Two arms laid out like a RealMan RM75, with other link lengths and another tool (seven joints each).
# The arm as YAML. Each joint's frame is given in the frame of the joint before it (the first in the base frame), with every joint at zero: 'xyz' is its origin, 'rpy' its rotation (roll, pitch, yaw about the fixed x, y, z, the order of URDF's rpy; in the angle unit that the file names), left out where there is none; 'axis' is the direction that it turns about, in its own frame. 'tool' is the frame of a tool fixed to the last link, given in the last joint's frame.
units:
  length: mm
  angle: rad
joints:
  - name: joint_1
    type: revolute
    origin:
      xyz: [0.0, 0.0, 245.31]
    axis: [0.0, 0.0, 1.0]
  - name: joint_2
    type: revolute
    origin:
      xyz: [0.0, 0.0, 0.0]
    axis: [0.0, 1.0, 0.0]
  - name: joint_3
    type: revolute
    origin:
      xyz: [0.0, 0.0, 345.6]
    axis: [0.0, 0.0, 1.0]
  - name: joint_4
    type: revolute
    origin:
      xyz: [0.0, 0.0, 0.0]
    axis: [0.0, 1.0, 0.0]
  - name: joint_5
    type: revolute
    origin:
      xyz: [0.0, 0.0, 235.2]
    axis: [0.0, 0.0, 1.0]
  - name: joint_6
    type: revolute
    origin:
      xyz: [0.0, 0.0, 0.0]
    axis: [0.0, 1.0, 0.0]
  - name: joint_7
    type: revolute
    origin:
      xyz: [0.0, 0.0, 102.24]
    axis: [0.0, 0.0, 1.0]
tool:
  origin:
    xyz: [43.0, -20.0, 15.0]
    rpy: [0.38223, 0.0, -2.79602]
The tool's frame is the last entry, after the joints.
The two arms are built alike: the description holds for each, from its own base.
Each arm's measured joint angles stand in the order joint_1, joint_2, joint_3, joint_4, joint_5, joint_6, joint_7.
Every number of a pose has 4 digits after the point. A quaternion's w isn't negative.
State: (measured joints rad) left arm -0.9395 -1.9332 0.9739 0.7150 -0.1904 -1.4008 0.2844; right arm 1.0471 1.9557 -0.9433 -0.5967 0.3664 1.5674 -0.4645
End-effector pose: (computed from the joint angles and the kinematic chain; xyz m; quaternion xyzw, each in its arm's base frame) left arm -0.2824 0.5625 0.0683 0.4733 -0.8593 -0.0891 0.1721; right arm 0.2580 0.4783 0.0278 0.6851 0.7263 0.0156 0.0538
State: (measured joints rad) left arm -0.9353 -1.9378 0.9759 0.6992 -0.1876 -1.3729 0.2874; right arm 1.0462 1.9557 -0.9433 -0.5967 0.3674 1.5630 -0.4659
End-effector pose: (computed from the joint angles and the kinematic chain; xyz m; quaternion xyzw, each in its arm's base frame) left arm -0.2868 0.5619 0.0638 0.4717 -0.8598 -0.0921 0.1723; right arm 0.2584 0.4786 0.0276 0.6843 0.7271 0.0166 0.0524
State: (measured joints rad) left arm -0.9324 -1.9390 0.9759 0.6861 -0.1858 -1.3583 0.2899; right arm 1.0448 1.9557 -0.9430 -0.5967 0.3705 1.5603 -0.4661
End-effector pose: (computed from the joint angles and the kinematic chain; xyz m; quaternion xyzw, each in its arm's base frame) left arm -0.2908 0.5610 0.0614 0.4725 -0.8592 -0.0924 0.1731; right arm 0.2589 0.4786 0.0273 0.6845 0.7271 0.0164 0.0503
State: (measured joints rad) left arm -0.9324 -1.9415 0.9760 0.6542 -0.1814 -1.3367 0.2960; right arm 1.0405 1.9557 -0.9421 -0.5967 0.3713 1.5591 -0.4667
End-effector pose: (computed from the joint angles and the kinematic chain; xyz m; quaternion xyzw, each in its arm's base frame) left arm -0.2971 0.5592 0.0549 0.4742 -0.8579 -0.0883 0.1772; right arm 0.2609 0.4777 0.0272 0.6858 0.7259 0.0163 0.0494
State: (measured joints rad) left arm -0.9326 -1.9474 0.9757 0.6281 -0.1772 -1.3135 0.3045; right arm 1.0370 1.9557 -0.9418 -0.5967 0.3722 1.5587 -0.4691
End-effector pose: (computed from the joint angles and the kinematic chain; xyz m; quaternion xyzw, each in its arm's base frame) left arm -0.3014 0.5575 0.0475 0.4728 -0.8584 -0.0848 0.1803; right arm 0.2626 0.4769 0.0272 0.6863 0.7255 0.0157 0.0492
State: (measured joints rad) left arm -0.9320 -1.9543 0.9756 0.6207 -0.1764 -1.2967 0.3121; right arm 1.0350 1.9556 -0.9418 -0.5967 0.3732 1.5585 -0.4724
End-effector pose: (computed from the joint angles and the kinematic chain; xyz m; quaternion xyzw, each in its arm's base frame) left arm -0.3018 0.5571 0.0425 0.4683 -0.8609 -0.0844 0.1800; right arm 0.2636 0.4765 0.0272 0.6859 0.7259 0.0149 0.0492
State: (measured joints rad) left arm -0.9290 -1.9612 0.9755 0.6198 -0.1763 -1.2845 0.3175; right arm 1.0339 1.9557 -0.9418 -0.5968 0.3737 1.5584 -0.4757
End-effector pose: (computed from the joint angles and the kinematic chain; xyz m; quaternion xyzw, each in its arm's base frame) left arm -0.3022 0.5563 0.0386 0.4648 -0.8630 -0.0846 0.1789; right arm 0.2641 0.4764 0.0271 0.6851 0.7266 0.0143 0.0494
